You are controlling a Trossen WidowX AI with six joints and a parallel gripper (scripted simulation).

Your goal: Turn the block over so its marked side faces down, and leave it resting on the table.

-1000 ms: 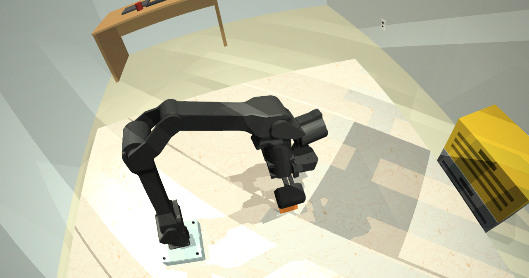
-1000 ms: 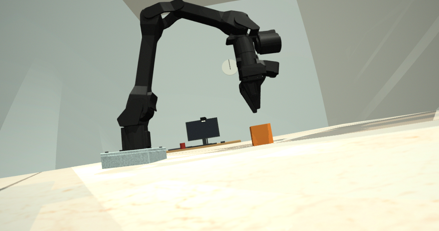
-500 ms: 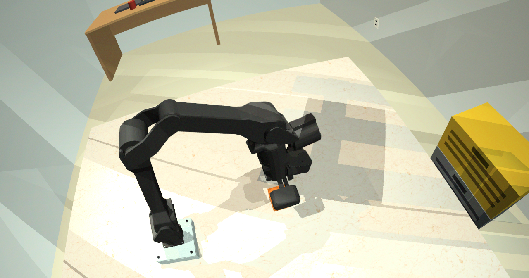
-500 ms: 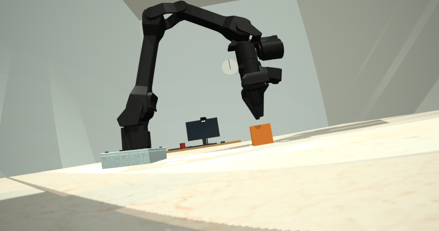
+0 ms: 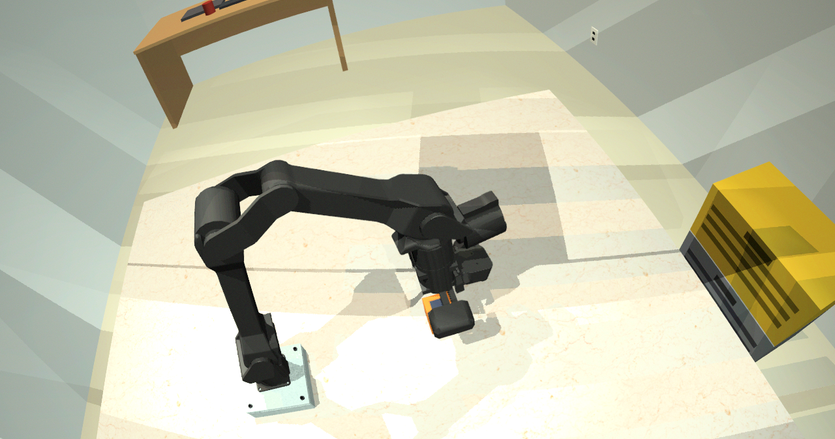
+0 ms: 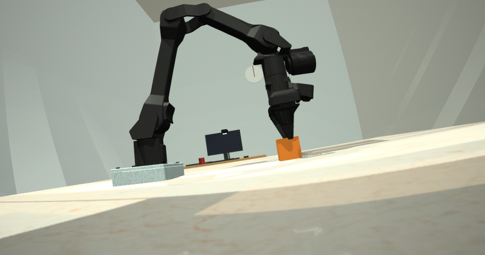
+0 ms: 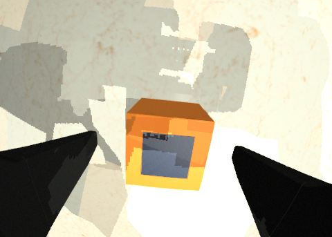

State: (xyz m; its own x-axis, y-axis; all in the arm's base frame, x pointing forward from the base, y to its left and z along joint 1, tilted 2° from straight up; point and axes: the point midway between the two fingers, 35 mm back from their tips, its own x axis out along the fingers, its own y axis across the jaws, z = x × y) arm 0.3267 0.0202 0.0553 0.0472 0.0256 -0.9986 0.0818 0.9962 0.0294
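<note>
The orange block lies 1 cm below my gripper tip.
</note>
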